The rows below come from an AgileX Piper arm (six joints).
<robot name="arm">
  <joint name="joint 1" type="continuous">
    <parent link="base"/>
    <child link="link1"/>
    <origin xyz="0 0 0.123" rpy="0 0 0"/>
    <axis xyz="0 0 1"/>
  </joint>
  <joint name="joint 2" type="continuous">
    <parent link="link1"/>
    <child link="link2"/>
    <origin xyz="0 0 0" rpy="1.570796 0 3.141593"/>
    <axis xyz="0 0 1"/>
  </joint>
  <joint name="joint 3" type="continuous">
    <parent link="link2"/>
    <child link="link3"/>
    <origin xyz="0.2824 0.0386 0" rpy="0 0 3.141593"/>
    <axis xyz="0 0 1"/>
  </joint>
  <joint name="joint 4" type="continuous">
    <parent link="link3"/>
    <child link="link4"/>
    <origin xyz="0.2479 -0.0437 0" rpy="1.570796 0 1.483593"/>
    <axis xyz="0 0 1"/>
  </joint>
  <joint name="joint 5" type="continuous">
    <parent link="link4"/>
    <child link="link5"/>
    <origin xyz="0 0 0" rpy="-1.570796 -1.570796 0"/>
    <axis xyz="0 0 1"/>
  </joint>
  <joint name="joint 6" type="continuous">
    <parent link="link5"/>
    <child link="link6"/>
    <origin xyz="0.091 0 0" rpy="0 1.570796 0"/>
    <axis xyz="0 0 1"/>
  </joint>
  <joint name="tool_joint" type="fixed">
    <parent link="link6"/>
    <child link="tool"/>
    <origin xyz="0 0 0" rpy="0 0 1.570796"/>
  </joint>
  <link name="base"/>
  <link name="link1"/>
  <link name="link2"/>
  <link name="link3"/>
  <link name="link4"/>
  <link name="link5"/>
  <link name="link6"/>
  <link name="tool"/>
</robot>
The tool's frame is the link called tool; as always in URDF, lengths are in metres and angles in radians. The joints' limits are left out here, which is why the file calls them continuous.
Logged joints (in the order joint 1, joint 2, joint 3, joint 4, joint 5, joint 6), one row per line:
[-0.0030, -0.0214, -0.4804, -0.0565, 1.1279, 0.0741]
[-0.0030, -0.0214, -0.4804, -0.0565, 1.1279, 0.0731]
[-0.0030, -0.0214, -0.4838, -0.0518, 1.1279, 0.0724]
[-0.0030, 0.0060, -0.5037, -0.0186, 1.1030, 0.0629]
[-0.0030, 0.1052, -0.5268, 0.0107, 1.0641, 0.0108]
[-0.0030, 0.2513, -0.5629, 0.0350, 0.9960, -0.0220]
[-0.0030, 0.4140, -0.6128, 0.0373, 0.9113, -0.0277]
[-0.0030, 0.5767, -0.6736, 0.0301, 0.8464, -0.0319]
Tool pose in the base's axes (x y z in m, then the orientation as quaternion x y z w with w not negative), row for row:
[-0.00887, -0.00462, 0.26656, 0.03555, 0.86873, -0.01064, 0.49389]
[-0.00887, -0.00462, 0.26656, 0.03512, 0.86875, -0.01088, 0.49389]
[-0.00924, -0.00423, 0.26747, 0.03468, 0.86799, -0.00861, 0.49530]
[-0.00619, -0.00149, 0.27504, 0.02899, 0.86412, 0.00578, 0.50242]
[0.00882, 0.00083, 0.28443, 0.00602, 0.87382, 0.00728, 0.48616]
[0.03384, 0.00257, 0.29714, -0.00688, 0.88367, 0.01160, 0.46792]
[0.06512, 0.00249, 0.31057, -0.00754, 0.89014, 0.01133, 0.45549]
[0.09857, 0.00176, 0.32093, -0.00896, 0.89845, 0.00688, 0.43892]
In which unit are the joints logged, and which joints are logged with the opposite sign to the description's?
The joints are logged in radians. Opposite sign: none.
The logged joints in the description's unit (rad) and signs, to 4 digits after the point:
[-0.0030, -0.0214, -0.4804, -0.0565, 1.1279, 0.0741]
[-0.0030, -0.0214, -0.4804, -0.0565, 1.1279, 0.0731]
[-0.0030, -0.0214, -0.4838, -0.0518, 1.1279, 0.0724]
[-0.0030, 0.0060, -0.5037, -0.0186, 1.1030, 0.0629]
[-0.0030, 0.1052, -0.5268, 0.0107, 1.0641, 0.0108]
[-0.0030, 0.2513, -0.5629, 0.0350, 0.9960, -0.0220]
[-0.0030, 0.4140, -0.6128, 0.0373, 0.9113, -0.0277]
[-0.0030, 0.5767, -0.6736, 0.0301, 0.8464, -0.0319]

